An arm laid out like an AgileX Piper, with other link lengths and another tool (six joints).
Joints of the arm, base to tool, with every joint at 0 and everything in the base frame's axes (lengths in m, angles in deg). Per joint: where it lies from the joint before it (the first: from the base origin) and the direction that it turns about. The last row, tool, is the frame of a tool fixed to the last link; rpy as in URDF.
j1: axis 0 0 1 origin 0 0 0.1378
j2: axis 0 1 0 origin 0 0 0
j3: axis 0 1 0 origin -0.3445 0 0.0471
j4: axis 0.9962 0 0.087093 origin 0.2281 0 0.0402
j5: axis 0 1 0 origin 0 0 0
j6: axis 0.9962 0 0.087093 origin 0.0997 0 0.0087
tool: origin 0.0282 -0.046 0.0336 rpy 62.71 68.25 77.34
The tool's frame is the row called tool.
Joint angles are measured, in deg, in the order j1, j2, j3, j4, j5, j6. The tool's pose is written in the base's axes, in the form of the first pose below.
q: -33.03, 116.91, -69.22, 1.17, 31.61, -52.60
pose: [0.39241 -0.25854 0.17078 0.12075 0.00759 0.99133 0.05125]
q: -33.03, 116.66, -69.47, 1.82, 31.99, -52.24
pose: [0.39251 -0.25869 0.17339 0.12465 0.01458 0.99061 0.05415]
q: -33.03, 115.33, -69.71, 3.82, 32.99, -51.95
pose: [0.39127 -0.25707 0.18380 0.13692 0.02860 0.98825 0.06165]
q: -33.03, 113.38, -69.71, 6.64, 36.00, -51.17
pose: [0.38553 -0.25174 0.19482 0.14158 0.05175 0.98512 0.08257]
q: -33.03, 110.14, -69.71, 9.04, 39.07, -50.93
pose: [0.37857 -0.24447 0.21589 0.15345 0.06447 0.98129 0.09675]
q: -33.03, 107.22, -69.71, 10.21, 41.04, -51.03
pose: [0.37263 -0.23853 0.23570 0.16580 0.06623 0.97877 0.10065]
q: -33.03, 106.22, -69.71, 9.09, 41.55, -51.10
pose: [0.36998 -0.23754 0.24257 0.16507 0.05852 0.98017 0.09268]
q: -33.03, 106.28, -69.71, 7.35, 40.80, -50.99
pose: [0.37029 -0.23980 0.24323 0.16310 0.05027 0.98211 0.07964]
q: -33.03, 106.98, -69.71, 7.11, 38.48, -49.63
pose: [0.37362 -0.24453 0.24139 0.17545 0.06034 0.98001 0.07176]
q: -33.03, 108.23, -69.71, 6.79, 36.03, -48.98
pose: [0.37827 -0.24938 0.23558 0.18345 0.06445 0.97880 0.06438]
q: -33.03, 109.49, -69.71, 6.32, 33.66, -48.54
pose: [0.38279 -0.25389 0.22955 0.19001 0.06577 0.97795 0.05647]
